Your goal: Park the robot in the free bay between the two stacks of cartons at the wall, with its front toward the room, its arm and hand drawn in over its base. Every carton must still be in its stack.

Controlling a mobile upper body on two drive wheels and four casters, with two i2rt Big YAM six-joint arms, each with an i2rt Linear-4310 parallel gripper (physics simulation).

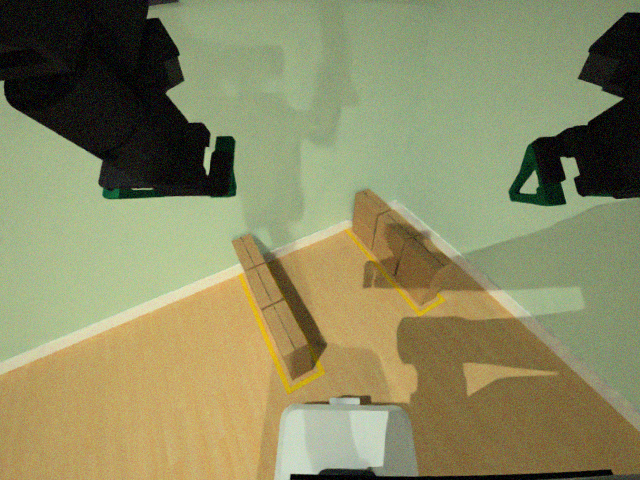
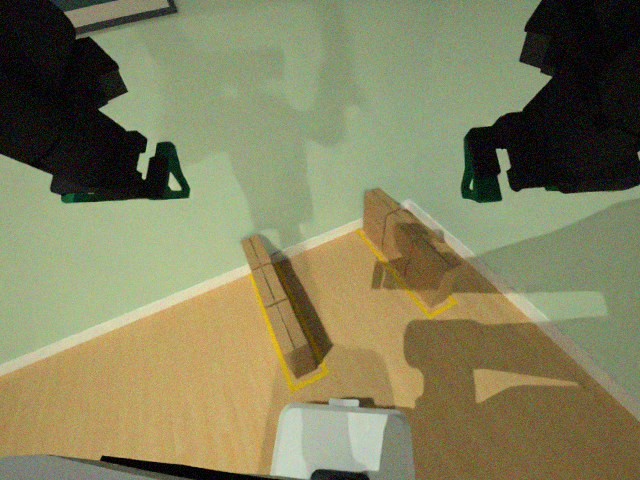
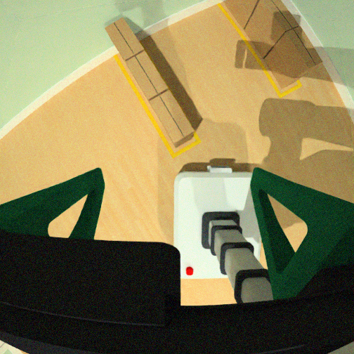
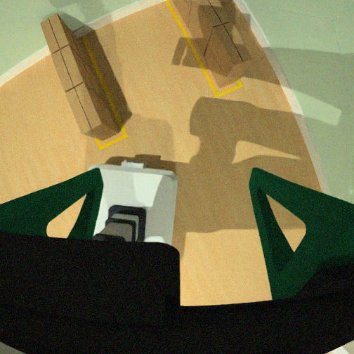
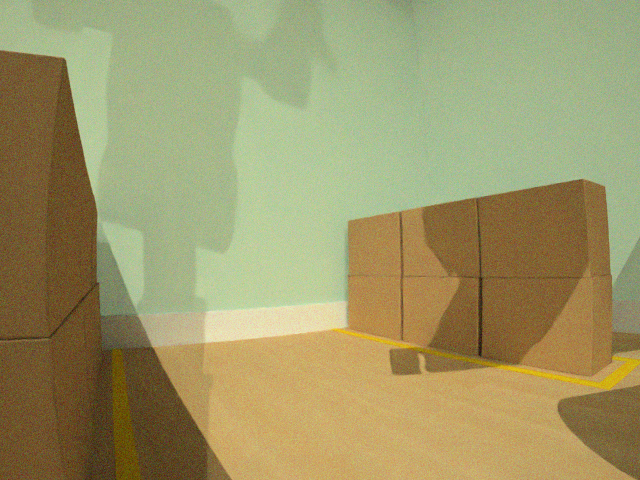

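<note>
Two stacks of brown cartons stand against the wall. The left stack [image 1: 272, 299] [image 2: 280, 310] [image 3: 150, 82] [image 4: 74, 80] [image 5: 25, 206] ends close in front of the white base [image 1: 310, 439] [image 2: 305, 439] [image 3: 192, 195] [image 4: 162, 200]. The right stack [image 1: 379, 224] [image 2: 390, 224] [image 3: 280, 42] [image 4: 217, 47] [image 5: 439, 273] stands farther off, two cartons high. The bay floor [image 1: 330, 294] [image 2: 341, 304] [image 5: 289, 387] lies between them. The base faces the wall, outside the bay. My left gripper [image 1: 170, 193] [image 2: 124, 197] [image 3: 177, 175] and right gripper [image 1: 584, 193] [image 2: 524, 191] [image 4: 176, 171] are open, held high on outstretched arms.
Yellow floor lines [image 1: 263, 330] [image 2: 271, 330] [image 5: 547, 379] run along the stacks. A white skirting [image 1: 155, 304] [image 2: 155, 304] [image 5: 268, 320] edges the green wall [image 1: 103, 248] [image 5: 310, 206]. The room corner lies behind the right stack. Dark robot shadows fall on floor and wall.
</note>
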